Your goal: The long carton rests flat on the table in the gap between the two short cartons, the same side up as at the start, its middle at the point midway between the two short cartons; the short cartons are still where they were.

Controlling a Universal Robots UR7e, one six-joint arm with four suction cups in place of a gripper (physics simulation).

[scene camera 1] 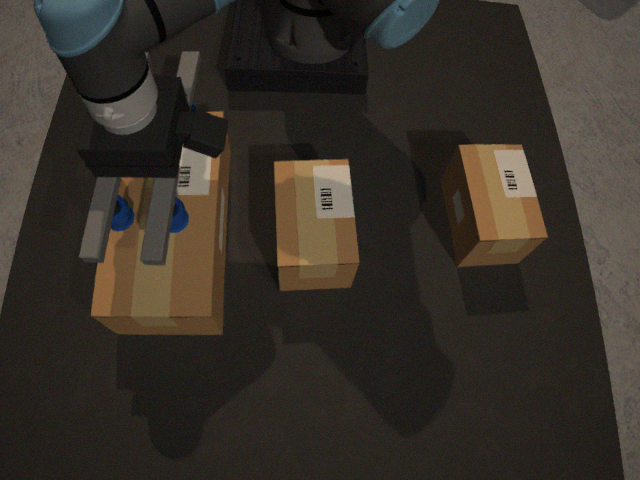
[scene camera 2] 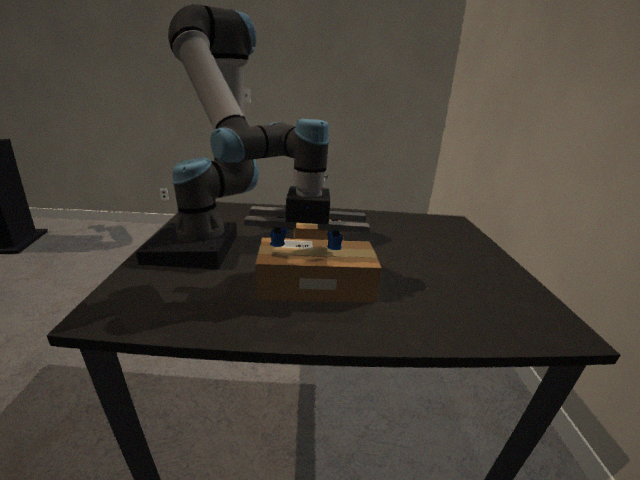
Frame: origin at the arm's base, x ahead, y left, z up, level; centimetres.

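Where they show: hand at its tool point: (scene camera 2: 306, 239); arm's base at its link origin: (scene camera 1: 310, 35) (scene camera 2: 201, 232).
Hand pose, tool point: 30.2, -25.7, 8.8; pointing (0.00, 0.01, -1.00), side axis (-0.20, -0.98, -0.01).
Each offset is from my tool point to the centre of the thing, as dx, dy, dz. Level surfaces: height alone.
The long carton {+3.1, -0.4, -8.6} (scene camera 1: 196, 268) (scene camera 2: 279, 284) lies flat at the left in scene camera 1 and nearest the camera in scene camera 2, its label facing up. One short carton {+7.2, +19.7, -8.6} (scene camera 1: 305, 237) stands to its right in scene camera 1, and the other short carton {+8.0, +46.6, -8.6} (scene camera 1: 491, 206) stands further right, across a gap. Part of a short carton (scene camera 2: 310, 233) shows behind the long one in scene camera 2. My gripper (scene camera 1: 149, 167) (scene camera 2: 307, 238) is open, with its blue cups at or just above the long carton's top. Whether they touch is unclear; the body hides part of the carton.
The cartons stand on the dark table {dz -13.7} (scene camera 1: 351, 428) (scene camera 2: 465, 320). The robot's base (scene camera 1: 297, 80) (scene camera 2: 178, 256) is at the back in scene camera 1 and at the left in scene camera 2. Arm shadows fall across the table.
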